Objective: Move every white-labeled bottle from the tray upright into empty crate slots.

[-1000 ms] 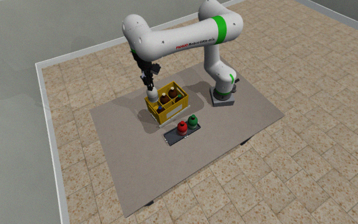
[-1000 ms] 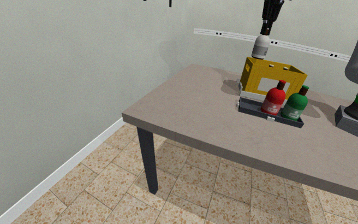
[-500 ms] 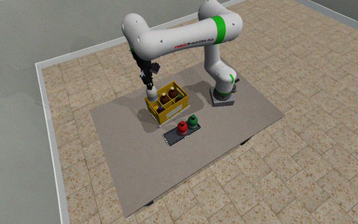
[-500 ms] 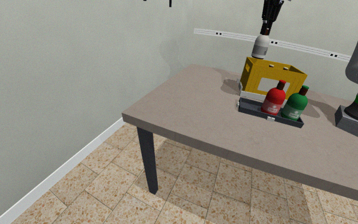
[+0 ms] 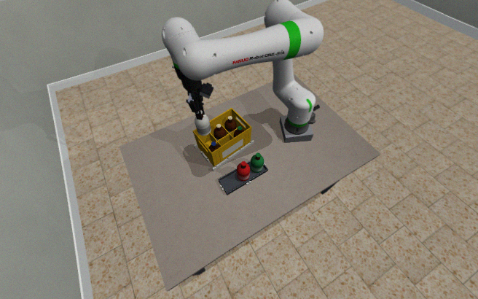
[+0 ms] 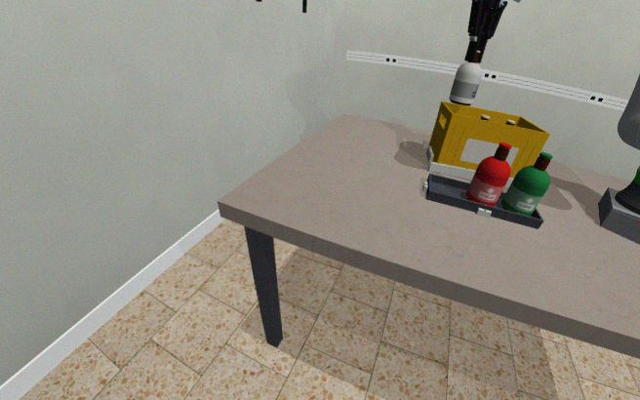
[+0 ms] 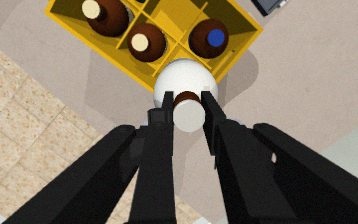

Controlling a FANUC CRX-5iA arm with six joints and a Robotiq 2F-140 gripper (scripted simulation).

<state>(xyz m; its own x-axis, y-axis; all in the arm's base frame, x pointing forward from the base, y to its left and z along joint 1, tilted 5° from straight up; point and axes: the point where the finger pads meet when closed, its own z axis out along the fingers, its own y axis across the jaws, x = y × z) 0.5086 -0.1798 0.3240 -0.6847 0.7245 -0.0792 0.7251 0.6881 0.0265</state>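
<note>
My hand is 80 mm above the white bottle. The rest, counted from my hand: yellow crate 260 mm below, 90 mm behind, 40 mm to the left; then brown bottle 260 mm below, 90 mm behind; then red bottle 270 mm to the left, 260 mm below, 70 mm behind.
</note>
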